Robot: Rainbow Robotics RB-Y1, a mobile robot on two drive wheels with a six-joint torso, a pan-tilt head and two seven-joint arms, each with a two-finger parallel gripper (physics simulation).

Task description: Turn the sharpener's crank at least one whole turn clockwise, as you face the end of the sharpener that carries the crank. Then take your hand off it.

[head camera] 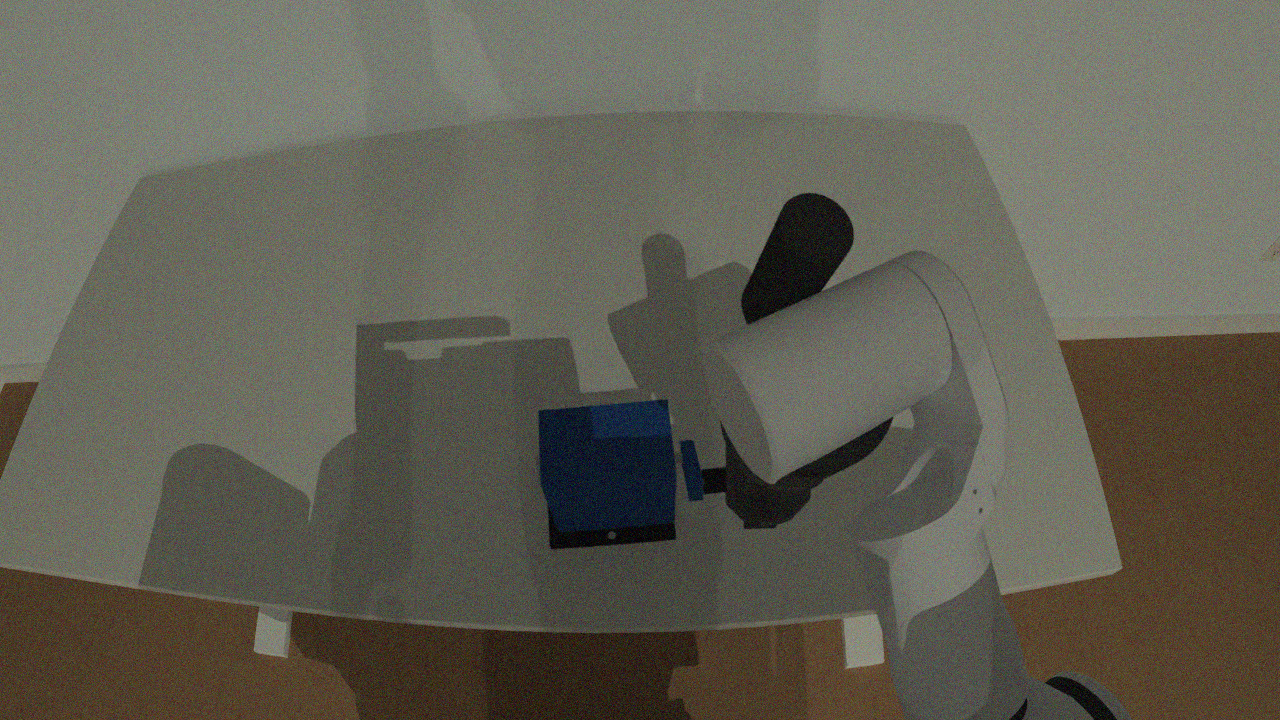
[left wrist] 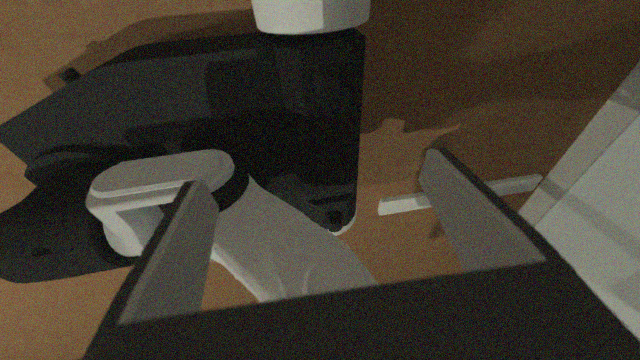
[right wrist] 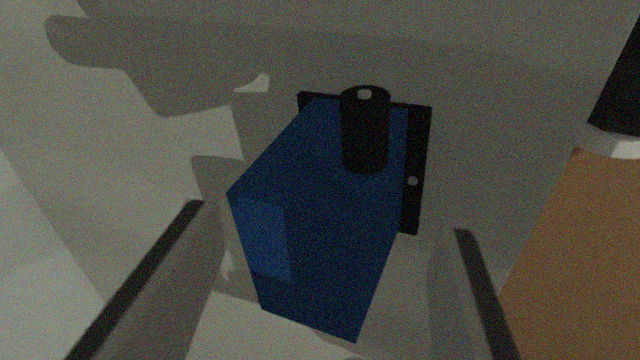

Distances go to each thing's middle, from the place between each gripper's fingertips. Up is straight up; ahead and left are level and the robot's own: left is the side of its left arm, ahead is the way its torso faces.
Right now my right hand is 40 mm short of the blue sharpener [head camera: 608, 474], 90 mm to the right of it and 120 mm above it.
The blue sharpener is 41 cm ahead of my left hand, 24 cm to the right of it and 27 cm above it.
